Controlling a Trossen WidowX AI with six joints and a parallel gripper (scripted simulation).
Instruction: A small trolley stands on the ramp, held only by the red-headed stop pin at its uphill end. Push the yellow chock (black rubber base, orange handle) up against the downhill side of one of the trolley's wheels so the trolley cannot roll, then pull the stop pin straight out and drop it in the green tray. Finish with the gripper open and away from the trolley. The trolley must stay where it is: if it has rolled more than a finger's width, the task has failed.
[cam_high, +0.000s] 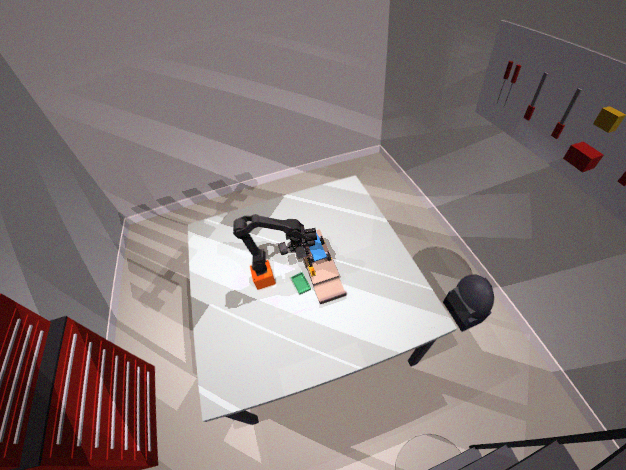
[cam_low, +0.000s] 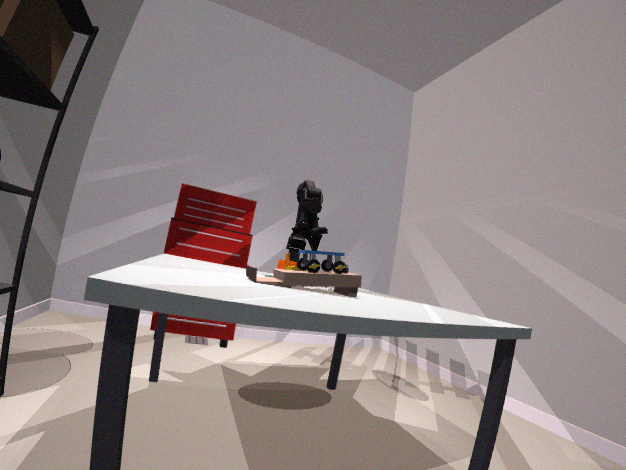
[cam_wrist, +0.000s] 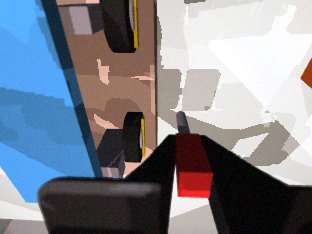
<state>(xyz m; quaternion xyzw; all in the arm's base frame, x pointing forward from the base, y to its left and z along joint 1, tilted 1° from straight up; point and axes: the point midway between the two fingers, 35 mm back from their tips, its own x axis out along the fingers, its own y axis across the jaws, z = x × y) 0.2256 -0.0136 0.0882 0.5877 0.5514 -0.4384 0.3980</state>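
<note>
The green tray is 170 mm below my gripper tip, 120 mm to the right of it and 40 mm behind it. The rest, counted from my gripper tip: blue-topped trolley 100 mm ahead, 40 mm below, 10 mm to the right; then tan ramp 110 mm below, 100 mm ahead, 20 mm to the right; then red-headed stop pin right at my gripper tip.
</note>
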